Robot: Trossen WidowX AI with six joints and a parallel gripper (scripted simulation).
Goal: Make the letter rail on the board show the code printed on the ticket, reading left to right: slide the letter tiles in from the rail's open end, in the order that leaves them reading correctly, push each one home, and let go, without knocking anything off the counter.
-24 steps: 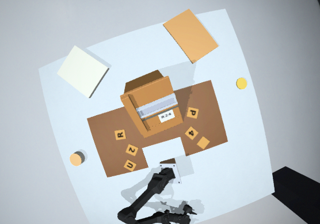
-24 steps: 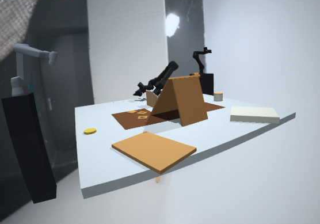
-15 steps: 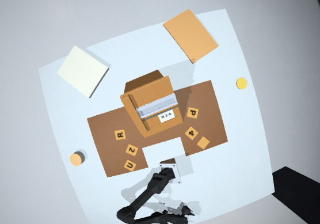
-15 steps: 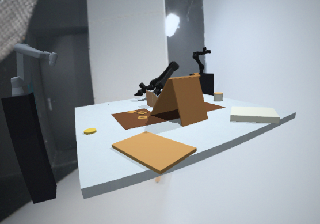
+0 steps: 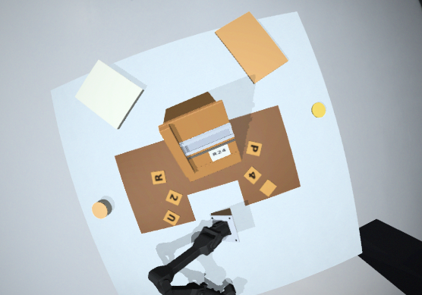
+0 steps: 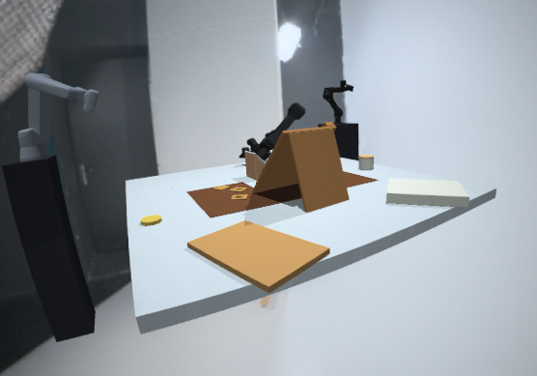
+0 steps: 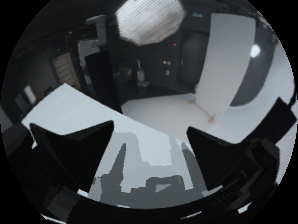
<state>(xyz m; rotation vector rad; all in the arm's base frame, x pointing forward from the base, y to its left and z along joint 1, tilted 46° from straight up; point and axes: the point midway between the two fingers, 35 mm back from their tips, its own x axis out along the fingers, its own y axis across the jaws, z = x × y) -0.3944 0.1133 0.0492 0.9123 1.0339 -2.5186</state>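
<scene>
Right now the white ticket is 74 cm ahead of my gripper tip, 18 cm to the right of it and 4 cm above it. The rest, counted from my gripper tip: brown mat (63 cm ahead, 10 cm to the right, 4 cm below); orange slab (114 cm ahead, 47 cm to the right, 3 cm below); cream slab (114 cm ahead, 22 cm to the left, 2 cm below).
</scene>
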